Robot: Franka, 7 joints.
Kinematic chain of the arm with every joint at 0, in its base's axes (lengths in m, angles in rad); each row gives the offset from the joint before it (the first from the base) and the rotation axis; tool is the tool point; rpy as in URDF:
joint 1: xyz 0 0 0.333 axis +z
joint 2: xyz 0 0 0 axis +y
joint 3: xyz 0 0 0.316 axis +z
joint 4: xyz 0.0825 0 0 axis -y
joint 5: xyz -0.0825 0 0.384 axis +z
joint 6: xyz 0 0 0 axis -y
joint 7: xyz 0.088 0 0 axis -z
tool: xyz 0 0 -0.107 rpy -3.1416 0 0
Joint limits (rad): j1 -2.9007..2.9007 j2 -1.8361..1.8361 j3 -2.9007..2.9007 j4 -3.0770..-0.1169 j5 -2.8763..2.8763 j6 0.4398..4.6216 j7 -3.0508..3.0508
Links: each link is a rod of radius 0.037 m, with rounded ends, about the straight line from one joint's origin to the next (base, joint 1, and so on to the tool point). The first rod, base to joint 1, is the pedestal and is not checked.
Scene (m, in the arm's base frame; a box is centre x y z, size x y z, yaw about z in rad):
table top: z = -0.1
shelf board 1: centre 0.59 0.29 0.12 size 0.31 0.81 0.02 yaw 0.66
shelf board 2: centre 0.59 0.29 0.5 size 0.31 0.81 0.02 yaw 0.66
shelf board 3: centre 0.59 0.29 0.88 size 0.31 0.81 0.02 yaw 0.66
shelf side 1: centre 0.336 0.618 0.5 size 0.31 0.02 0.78 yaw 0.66
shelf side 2: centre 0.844 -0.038 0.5 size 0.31 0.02 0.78 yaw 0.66
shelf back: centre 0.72 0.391 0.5 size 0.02 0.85 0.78 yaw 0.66
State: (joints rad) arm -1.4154 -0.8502 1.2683 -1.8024 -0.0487 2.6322 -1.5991
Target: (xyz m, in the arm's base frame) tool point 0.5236 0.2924 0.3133
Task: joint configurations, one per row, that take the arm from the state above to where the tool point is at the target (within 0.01 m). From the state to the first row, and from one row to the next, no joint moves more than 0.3 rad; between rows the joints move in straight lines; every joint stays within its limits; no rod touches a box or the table.
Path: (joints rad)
1: -1.2842 -1.0460 1.0434 -2.0674 -0.0515 2.5171 -1.5991
2: -1.1530 -1.2418 0.8185 -2.3325 -0.0543 2.4020 -1.5991
3: -1.0194 -1.2314 1.0406 -2.4646 -0.0666 2.3103 -1.5991
4: -0.8858 -1.2210 1.2627 -2.5967 -0.0788 2.2185 -1.5991
5: -0.7521 -1.2107 1.4848 -2.7288 -0.0911 2.1267 -1.5991
6: -0.9553 -1.1460 1.5762 -2.5169 -0.0814 2.2723 -1.5991
7: -1.1585 -1.0813 1.6676 -2.3050 -0.0717 2.4180 -1.5991
8: -1.3616 -1.0166 1.7590 -2.0931 -0.0620 2.5636 -1.5991

